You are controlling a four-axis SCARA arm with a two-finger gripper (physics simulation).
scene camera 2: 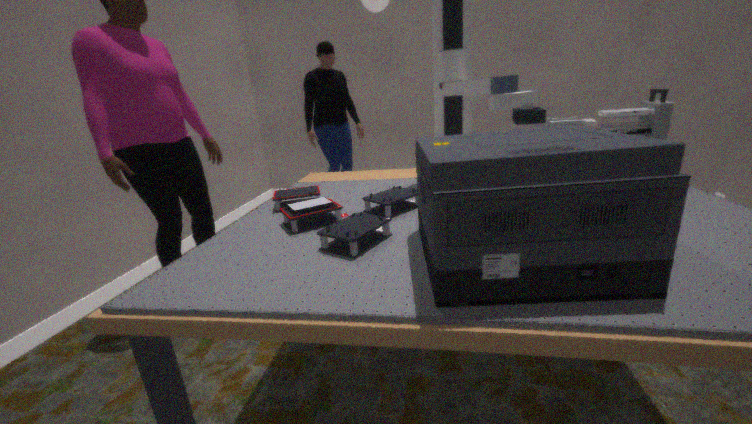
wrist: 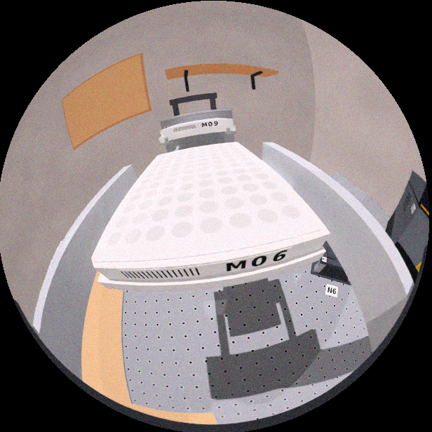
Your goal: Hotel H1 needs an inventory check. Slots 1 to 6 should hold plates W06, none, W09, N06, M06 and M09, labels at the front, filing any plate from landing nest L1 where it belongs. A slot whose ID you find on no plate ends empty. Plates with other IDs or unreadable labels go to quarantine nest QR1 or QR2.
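Frame: origin at the arm's base, x ahead, y left, z up, level; centimetres.
Seen in the pictures: gripper, between the fingertips: [scene camera 2: 580, 121].
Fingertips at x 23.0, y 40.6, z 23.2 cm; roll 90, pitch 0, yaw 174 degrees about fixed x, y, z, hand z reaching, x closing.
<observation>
Pixels of each thing's middle, then the offset from my fingertips to it.
- Hotel H1, middle of its body: [scene camera 2: 632, 140] dx +2.4, dy +15.0, dz -6.9 cm
- white-topped plate, middle of its body: [scene camera 2: 310, 205] dx +33.7, dy -85.4, dz -16.2 cm
- large dark grey instrument, middle of its body: [scene camera 2: 513, 200] dx +56.3, dy -30.5, dz -9.2 cm
My gripper [wrist: 196, 160] is shut on the white plate M06 [wrist: 210, 200], whose M06 label and barcode face the bottom of the wrist view; the plate is level above the pegboard table. Hotel H1 [wrist: 192, 97] [scene camera 2: 664, 118] stands beyond it; a plate labelled M09 [wrist: 197, 129] sits high in it, and its lower slots are hidden behind the held plate. In scene camera 2 the fingertips are not clear. A red-edged nest [scene camera 2: 285, 212] bears a white-topped plate [scene camera 2: 309, 203]; its label cannot be read. Another red-edged nest [scene camera 2: 296, 192] stands behind it.
Two dark nests [scene camera 2: 353, 226] [scene camera 2: 390, 195] stand left of a large dark grey instrument [scene camera 2: 552, 221], which hides part of the table and arm. A tag reading N6 [wrist: 331, 290] lies on the pegboard [wrist: 165, 345] by a dark nest [wrist: 330, 271]. Two people stand beyond the table.
</observation>
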